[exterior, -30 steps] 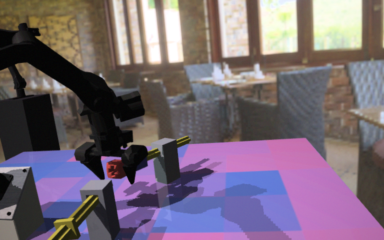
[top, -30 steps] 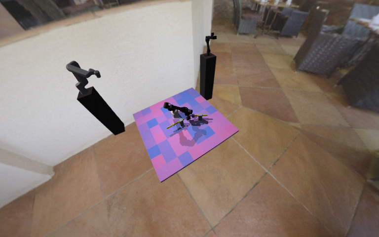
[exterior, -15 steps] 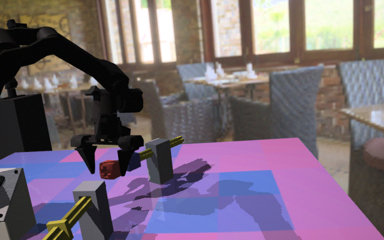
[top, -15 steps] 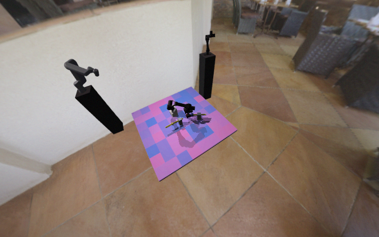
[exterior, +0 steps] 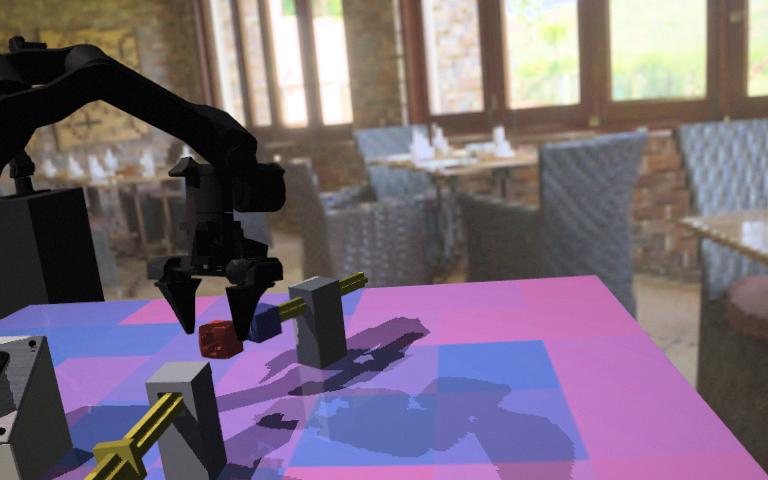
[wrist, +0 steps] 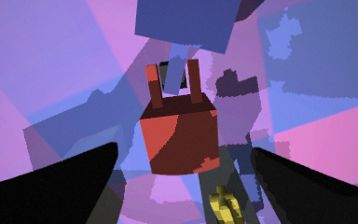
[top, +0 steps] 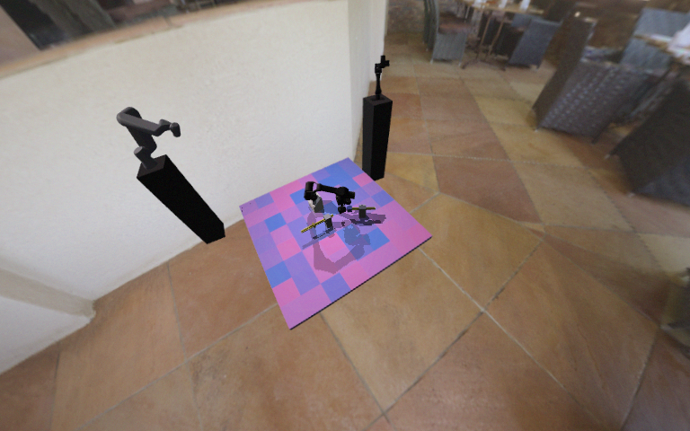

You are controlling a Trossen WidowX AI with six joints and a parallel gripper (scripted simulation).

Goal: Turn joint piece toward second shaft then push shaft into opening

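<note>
The red joint piece lies 20 mm to the left of my gripper tip and 10 mm below it.
</note>
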